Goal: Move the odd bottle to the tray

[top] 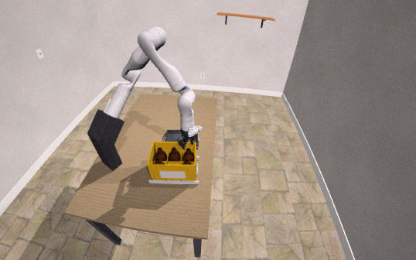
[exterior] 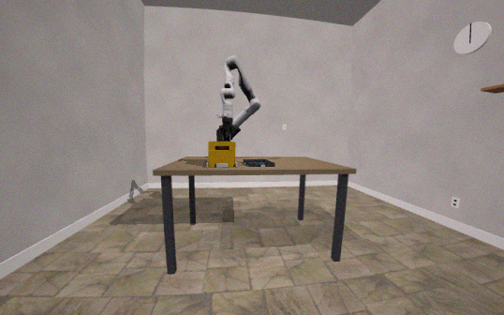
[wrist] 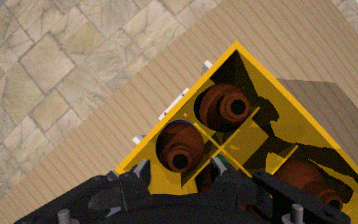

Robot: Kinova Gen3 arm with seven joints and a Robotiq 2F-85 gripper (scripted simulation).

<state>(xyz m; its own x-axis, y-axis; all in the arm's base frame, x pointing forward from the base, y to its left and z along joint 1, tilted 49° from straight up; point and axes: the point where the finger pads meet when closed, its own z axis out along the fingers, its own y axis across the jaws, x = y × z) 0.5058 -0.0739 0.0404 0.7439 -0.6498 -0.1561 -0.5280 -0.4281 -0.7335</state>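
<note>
Now: the yellow crate 12 cm below my hand, 8 cm behind it and 5 cm to the right of it. Round my hand: dark grey tray 23 cm to the left, 19 cm below, 11 cm behind.
</note>
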